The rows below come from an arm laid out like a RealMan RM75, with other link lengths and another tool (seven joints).
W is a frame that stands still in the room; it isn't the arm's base.
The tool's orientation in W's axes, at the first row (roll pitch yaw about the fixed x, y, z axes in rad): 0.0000 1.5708 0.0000
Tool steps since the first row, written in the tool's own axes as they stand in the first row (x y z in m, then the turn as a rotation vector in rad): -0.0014 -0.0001 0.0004 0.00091 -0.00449 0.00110; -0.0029 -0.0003 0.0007 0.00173 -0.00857 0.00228; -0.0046 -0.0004 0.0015 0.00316 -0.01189 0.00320; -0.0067 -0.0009 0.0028 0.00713 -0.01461 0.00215; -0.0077 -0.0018 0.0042 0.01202 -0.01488 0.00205; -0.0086 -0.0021 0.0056 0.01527 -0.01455 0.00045; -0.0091 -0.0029 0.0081 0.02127 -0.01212 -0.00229; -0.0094 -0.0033 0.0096 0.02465 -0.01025 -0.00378; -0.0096 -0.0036 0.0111 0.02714 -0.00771 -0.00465; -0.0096 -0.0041 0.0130 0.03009 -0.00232 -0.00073; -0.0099 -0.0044 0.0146 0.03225 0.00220 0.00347; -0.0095 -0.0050 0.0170 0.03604 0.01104 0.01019; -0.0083 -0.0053 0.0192 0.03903 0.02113 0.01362
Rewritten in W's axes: 0.0004 -0.0001 0.0014 0.00110 -0.00449 -0.00091; 0.0007 -0.0003 0.0029 0.00228 -0.00857 -0.00173; 0.0015 -0.0004 0.0046 0.00320 -0.01189 -0.00316; 0.0028 -0.0009 0.0067 0.00215 -0.01461 -0.00713; 0.0042 -0.0018 0.0077 0.00205 -0.01488 -0.01202; 0.0056 -0.0021 0.0086 0.00045 -0.01455 -0.01527; 0.0081 -0.0029 0.0091 -0.00229 -0.01212 -0.02127; 0.0096 -0.0033 0.0094 -0.00378 -0.01025 -0.02465; 0.0111 -0.0036 0.0096 -0.00465 -0.00771 -0.02714; 0.0130 -0.0041 0.0096 -0.00073 -0.00232 -0.03009; 0.0146 -0.0044 0.0099 0.00347 0.00220 -0.03225; 0.0170 -0.0050 0.0095 0.01019 0.01104 -0.03604; 0.0192 -0.0053 0.0083 0.01362 0.02113 -0.03903
